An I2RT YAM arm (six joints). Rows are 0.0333 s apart.
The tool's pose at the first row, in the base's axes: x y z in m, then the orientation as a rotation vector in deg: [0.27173, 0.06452, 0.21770, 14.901, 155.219, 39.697]
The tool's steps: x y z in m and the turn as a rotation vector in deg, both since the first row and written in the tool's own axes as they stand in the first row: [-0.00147, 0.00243, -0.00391, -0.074, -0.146, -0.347]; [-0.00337, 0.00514, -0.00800, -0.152, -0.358, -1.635]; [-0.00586, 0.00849, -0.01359, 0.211, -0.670, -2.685]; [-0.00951, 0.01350, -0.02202, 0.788, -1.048, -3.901]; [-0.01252, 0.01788, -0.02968, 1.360, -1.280, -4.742]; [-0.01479, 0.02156, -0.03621, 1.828, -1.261, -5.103]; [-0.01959, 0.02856, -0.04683, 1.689, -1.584, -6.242]
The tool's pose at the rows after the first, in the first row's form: [0.27191, 0.06456, 0.22253, 14.448, 155.032, 39.652]; [0.27246, 0.06465, 0.22776, 12.727, 154.719, 39.324]; [0.27307, 0.06449, 0.23471, 11.472, 154.497, 38.445]; [0.27389, 0.06425, 0.24514, 10.067, 154.272, 37.214]; [0.27433, 0.06396, 0.25445, 9.132, 154.201, 36.144]; [0.27443, 0.06374, 0.26227, 8.748, 154.366, 35.424]; [0.27571, 0.06398, 0.27581, 7.274, 153.884, 35.185]
